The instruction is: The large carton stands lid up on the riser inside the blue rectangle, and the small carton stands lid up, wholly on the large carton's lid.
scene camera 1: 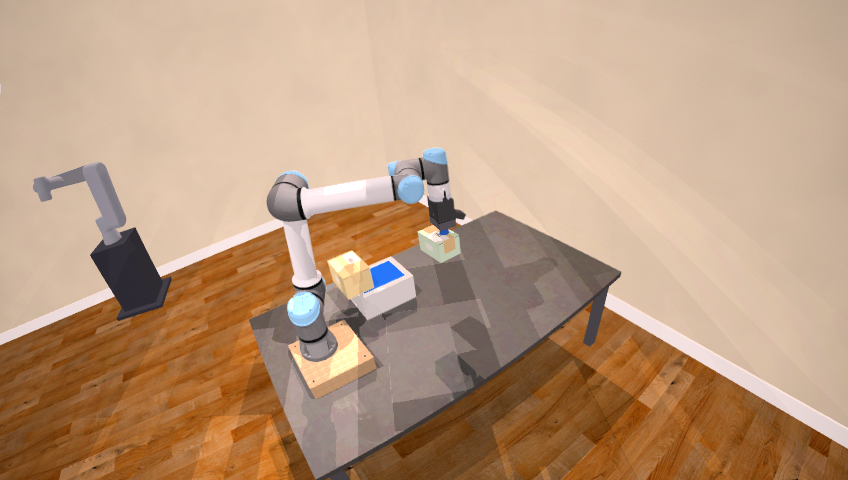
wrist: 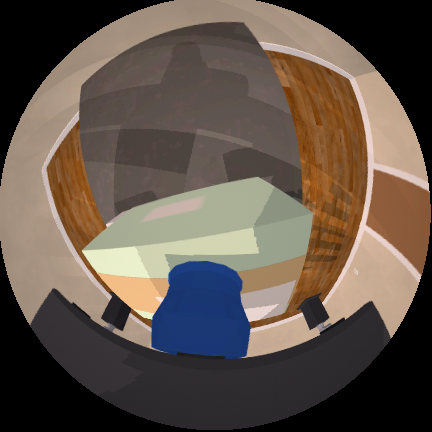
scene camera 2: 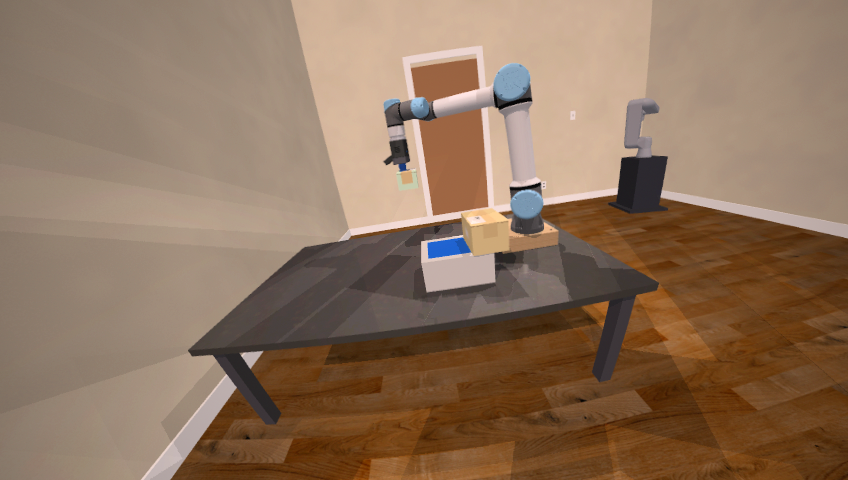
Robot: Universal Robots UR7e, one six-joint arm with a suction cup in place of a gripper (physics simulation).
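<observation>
The small carton (scene camera 1: 432, 248) (scene camera 2: 406, 183) (wrist: 200, 215) is pale green with orange tape. My suction gripper (scene camera 1: 444, 232) (scene camera 2: 402, 167) (wrist: 201, 310) has its blue cup on the carton's top face and holds it in the air, away from the riser. The large carton (scene camera 1: 354, 283) (scene camera 2: 489, 236) is tan, with a label on its upward face. It rests on one end of the white riser (scene camera 1: 386, 302) (scene camera 2: 458, 275), sticks out past its edge and looks slightly tilted in scene camera 1. It partly covers the blue rectangle (scene camera 1: 387, 274) (scene camera 2: 443, 248). Its underside is hidden.
The grey table (scene camera 1: 523, 285) (scene camera 2: 285, 309) (wrist: 145, 110) carries the riser and my arm's wooden base block (scene camera 1: 345, 365) (scene camera 2: 536, 239), which stands near the large carton. A second arm's dark pedestal (scene camera 1: 127, 273) (scene camera 2: 640, 184) stands on the floor beyond the table.
</observation>
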